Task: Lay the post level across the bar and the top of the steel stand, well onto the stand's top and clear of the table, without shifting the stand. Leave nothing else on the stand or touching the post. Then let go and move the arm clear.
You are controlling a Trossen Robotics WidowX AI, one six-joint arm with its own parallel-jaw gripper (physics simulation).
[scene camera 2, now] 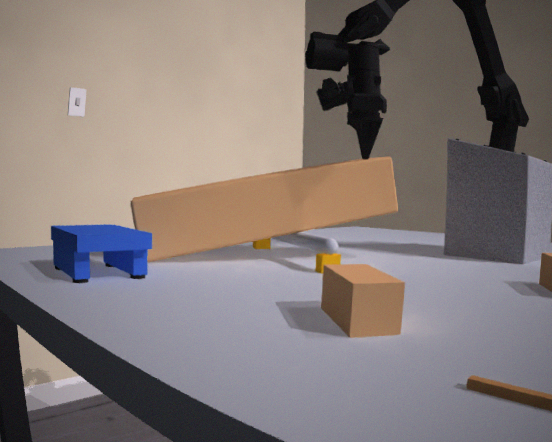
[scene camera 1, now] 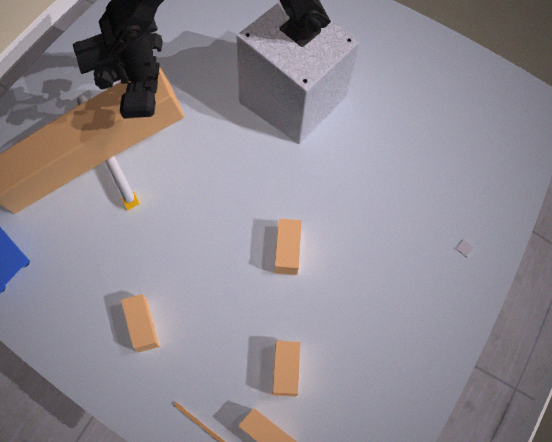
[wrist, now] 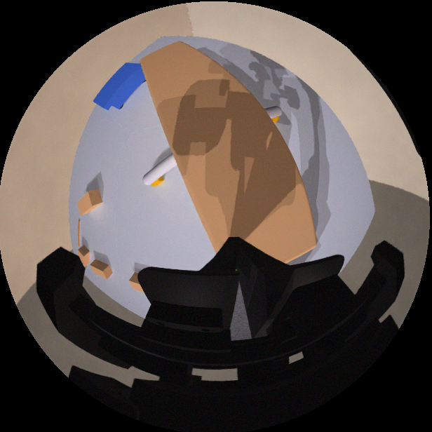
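Note:
The post (scene camera 1: pixel 60 145) (scene camera 2: pixel 270 210) (wrist: pixel 165 65), a long thick orange-brown beam, lies tilted across the white bar (scene camera 1: pixel 120 177) (scene camera 2: pixel 320 243) (wrist: pixel 160 170), which has yellow end blocks. Its end nearer the arm is raised; its other end is low, at table level beside the stand. The stand (scene camera 1: pixel 10 257) (scene camera 2: pixel 105 235) (wrist: pixel 120 87) is low and blue, with black feet; its top bears nothing in scene camera 2. My gripper (scene camera 1: pixel 138 111) (scene camera 2: pixel 366 157) (wrist: pixel 232 241) is shut and empty, pointing down at the top of the post's raised end. Whether the tips touch it is hard to tell.
The grey speckled base block (scene camera 1: pixel 270 85) (scene camera 2: pixel 485 205) carries the arm. Several small wooden blocks stand apart on the table, one (scene camera 1: pixel 140 322) (scene camera 2: pixel 377 305) nearest the stand. A thin wooden stick (scene camera 1: pixel 197 422) (scene camera 2: pixel 510 392) and a small grey square (scene camera 1: pixel 464 248) lie farther off.

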